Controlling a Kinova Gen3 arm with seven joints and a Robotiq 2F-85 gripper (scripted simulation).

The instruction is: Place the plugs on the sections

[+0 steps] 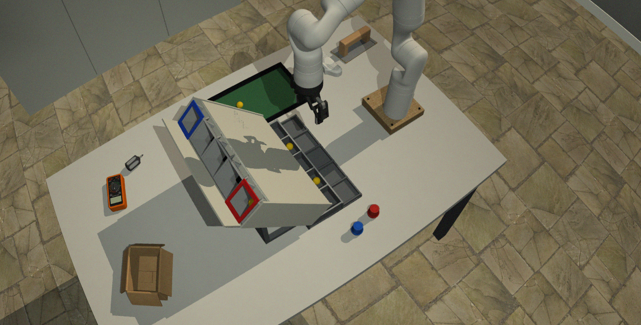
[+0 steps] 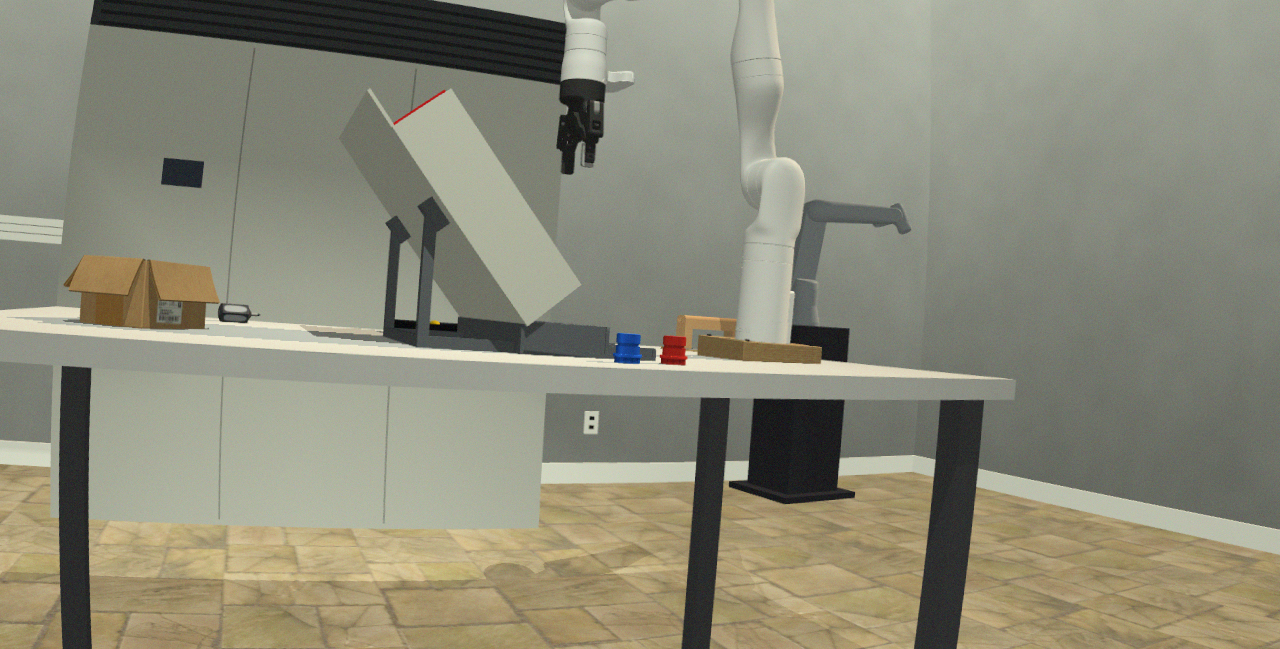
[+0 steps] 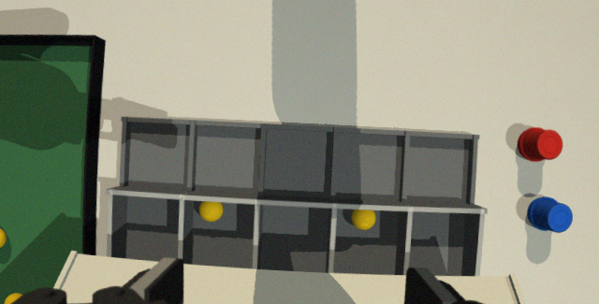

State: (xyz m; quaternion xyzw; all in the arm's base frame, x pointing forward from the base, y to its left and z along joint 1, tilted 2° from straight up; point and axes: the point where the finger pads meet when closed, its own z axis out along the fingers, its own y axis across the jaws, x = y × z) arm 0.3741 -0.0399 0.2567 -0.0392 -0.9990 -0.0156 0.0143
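My hand is 33 cm to the left of the green marble tray and 29 cm above it. Also, from my hand: dark object (49 cm ahead, 40 cm to the right, 28 cm below); then beige cover (15 cm ahead, 2 cm to the right, 9 cm below); then cardboard box (65 cm ahead, 25 cm below).
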